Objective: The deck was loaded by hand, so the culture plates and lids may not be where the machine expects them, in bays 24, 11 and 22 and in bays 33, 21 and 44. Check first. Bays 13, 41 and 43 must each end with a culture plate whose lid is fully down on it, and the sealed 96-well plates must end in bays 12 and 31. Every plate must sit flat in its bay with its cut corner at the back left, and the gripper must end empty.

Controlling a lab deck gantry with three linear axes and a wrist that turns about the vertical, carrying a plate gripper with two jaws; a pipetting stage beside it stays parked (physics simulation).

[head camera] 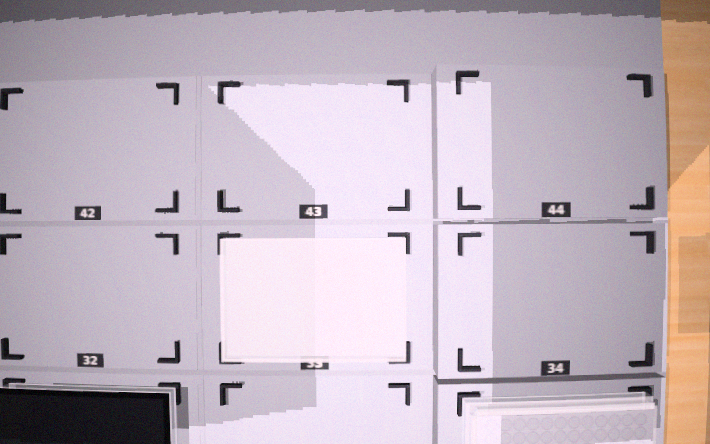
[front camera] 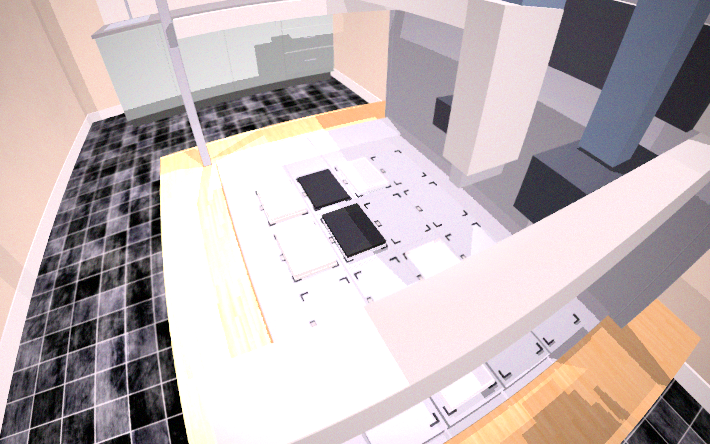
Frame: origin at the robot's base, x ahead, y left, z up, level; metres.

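Seen in the pictures: robot's base, origin of its link: [front camera: 256, 192].
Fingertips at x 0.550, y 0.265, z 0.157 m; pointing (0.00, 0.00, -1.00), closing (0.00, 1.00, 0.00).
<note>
Offsets run from my fingertips to a thing's middle. "spot": to the spot under its first point.
In the head view a plain pale piece {dx -0.158, dy -0.008, dz -0.153 m} [head camera: 314, 298] lies in bay 33, with no wells visible. A clear plate {spot: dx +0.008, dy -0.085, dz -0.128 m} [head camera: 570, 424] with round wells and offset upper edges shows partly in bay 24; a pale plate [front camera: 467, 386] shows below the beam in the front view. A black-topped piece {dx -0.322, dy -0.115, dz -0.144 m} [head camera: 83, 416] [front camera: 354, 230] is in bay 22, and another black-topped piece {dx -0.486, dy -0.115, dz -0.153 m} [front camera: 323, 187] is in bay 21. Pale plates {dx -0.486, dy -0.222, dz -0.150 m} [front camera: 282, 201] {dx -0.322, dy -0.222, dz -0.150 m} [front camera: 307, 253] occupy bays 11 and 12; another pale piece {dx -0.486, dy -0.008, dz -0.150 m} [front camera: 364, 173] is in bay 31. Bays 43 and 44 hold no plate. The gripper's jaws are hidden behind the front beam.
The gripper's dark body [front camera: 557, 175] hangs at the back right in the front view. A broad pale beam [front camera: 523, 282] crosses the foreground and hides part of the deck. A pale column [front camera: 486, 94] stands left of the gripper's blue mast [front camera: 641, 78]. Black corner marks outline the bays.
</note>
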